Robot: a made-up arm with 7 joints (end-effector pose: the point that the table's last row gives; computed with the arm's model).
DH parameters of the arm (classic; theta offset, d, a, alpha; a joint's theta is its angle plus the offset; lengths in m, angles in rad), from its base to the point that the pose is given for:
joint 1: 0.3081 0 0.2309 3.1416
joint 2: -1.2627 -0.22 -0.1 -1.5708
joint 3: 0 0.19 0.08 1.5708
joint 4: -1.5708 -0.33 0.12 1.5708
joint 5: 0 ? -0.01 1.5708
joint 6: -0.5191 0 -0.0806 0
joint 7: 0.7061 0 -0.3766 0
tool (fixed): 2.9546 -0.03 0 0
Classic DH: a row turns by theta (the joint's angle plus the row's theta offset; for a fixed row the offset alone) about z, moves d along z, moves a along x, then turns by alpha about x.
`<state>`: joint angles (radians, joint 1 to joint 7).
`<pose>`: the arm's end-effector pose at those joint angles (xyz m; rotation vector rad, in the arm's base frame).
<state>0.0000 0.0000 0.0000 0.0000 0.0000 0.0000 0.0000</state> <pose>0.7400 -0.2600 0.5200 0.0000 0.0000 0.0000</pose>
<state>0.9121 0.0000 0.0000 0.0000 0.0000 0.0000 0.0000</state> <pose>0.6585 0.4261 0.5200 0.0000 0.0000 0.9121</pose>
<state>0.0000 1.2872 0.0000 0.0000 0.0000 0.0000 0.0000</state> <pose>0.0487 -0.5216 0.5200 0.0000 0.0000 -1.2872</pose>
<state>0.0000 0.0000 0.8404 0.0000 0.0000 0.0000 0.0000</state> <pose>0.7400 -0.4069 0.2488 0.8404 0.0000 0.0000</pose>
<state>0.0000 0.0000 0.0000 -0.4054 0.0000 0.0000 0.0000</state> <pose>0.8355 -0.1047 0.5200 0.0000 0.0000 0.4054</pose>
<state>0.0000 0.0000 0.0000 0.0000 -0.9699 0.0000 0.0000</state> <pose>0.5197 -0.2600 0.1619 0.0000 0.9699 0.0000</pose>
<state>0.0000 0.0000 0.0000 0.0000 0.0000 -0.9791 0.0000</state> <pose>0.5704 -0.6384 0.5200 0.0000 0.0000 -0.9791</pose>
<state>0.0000 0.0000 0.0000 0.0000 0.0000 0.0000 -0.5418</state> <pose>0.7232 -0.4608 0.5200 0.0000 0.0000 -0.5418</pose>
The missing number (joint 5, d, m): 0.34
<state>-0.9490 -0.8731 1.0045 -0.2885 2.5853 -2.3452 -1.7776</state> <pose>0.5531 -0.3971 0.3513 -1.6227 -1.4812 -0.1614</pose>
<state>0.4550 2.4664 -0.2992 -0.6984 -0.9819 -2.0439 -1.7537</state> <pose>-0.0482 0.2067 0.9256 1.2247 -0.1822 0.9127</pose>
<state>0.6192 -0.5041 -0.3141 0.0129 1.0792 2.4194 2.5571</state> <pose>0.6208 0.1291 0.8059 0.9028 -0.6444 -0.0062</pose>
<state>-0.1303 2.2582 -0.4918 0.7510 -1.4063 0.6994 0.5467</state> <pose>0.2453 -0.1684 0.2890 1.2280 -0.4582 -1.9079</pose>
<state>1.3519 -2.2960 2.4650 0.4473 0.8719 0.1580 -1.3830</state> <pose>0.0235 0.2260 -0.5504 -1.5216 1.1311 0.4649</pose>
